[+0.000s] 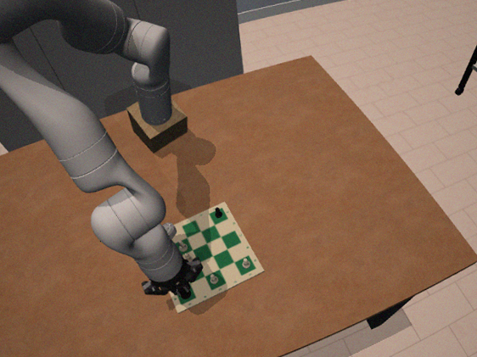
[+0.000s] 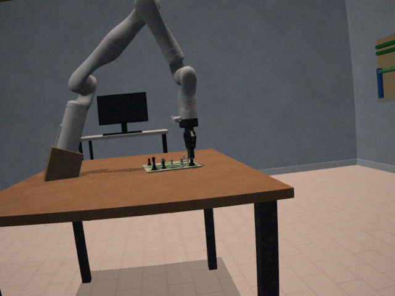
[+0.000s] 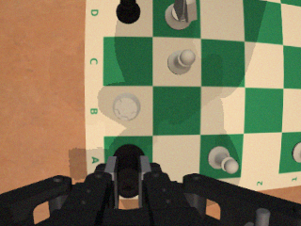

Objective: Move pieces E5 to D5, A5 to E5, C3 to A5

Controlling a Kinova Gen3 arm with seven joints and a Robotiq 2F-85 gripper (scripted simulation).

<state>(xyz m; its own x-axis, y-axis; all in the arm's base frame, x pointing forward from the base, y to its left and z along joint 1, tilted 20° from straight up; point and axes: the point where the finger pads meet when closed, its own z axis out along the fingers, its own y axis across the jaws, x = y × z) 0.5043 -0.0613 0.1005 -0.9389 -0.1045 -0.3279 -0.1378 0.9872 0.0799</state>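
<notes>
Right now my hand is 20 mm above the tall black piece. From my hand the other things lie so: white rook 40 mm behind, 30 mm below, 10 mm to the right; then chessboard 90 mm behind, 60 mm to the left, 50 mm below.
</notes>
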